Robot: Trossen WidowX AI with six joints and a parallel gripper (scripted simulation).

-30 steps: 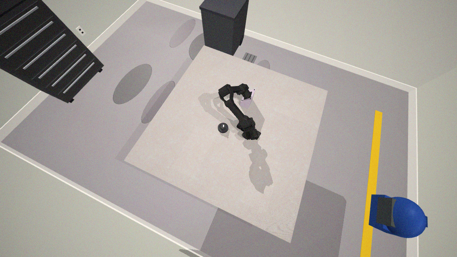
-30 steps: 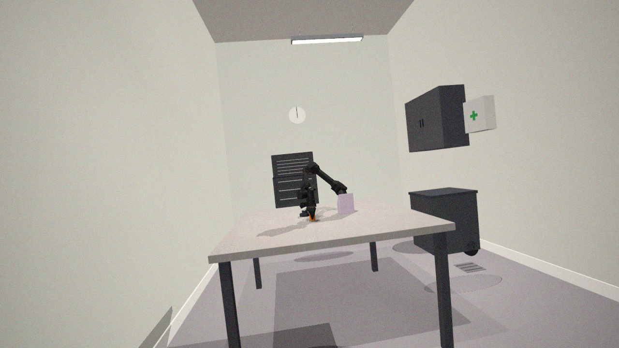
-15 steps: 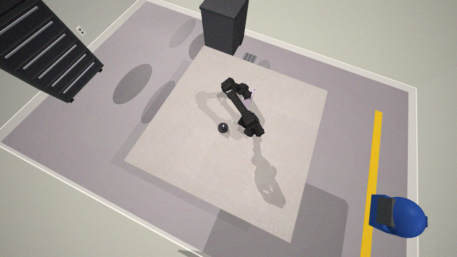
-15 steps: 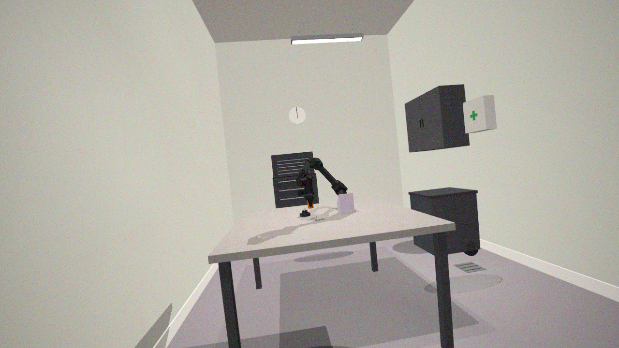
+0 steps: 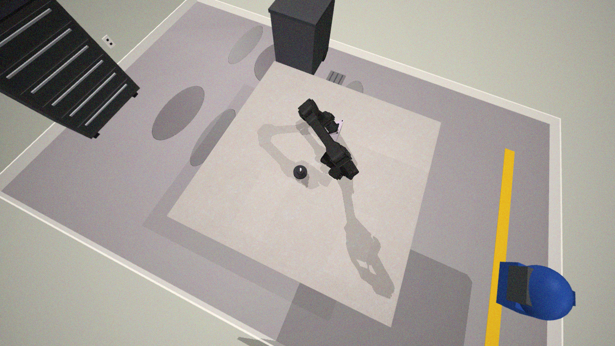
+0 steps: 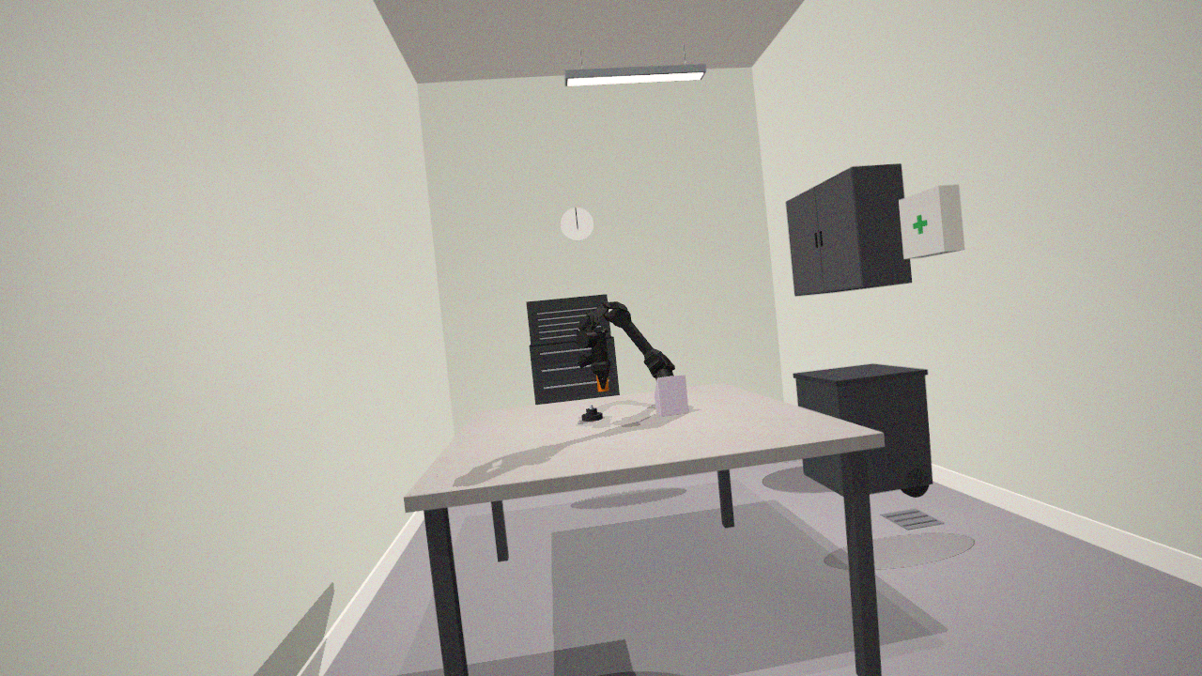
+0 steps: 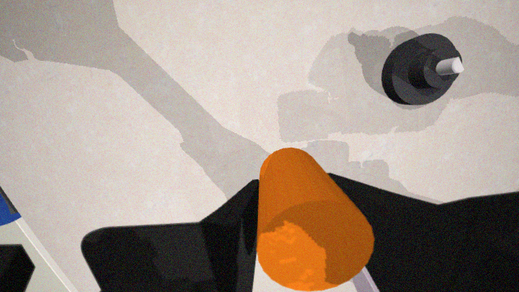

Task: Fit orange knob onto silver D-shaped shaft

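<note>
My gripper tip is 3 cm below the orange knob. From my gripper tip the other things lie so: dark round pedestal: 20 cm to the right, 11 cm below, 1 cm ahead.
</note>
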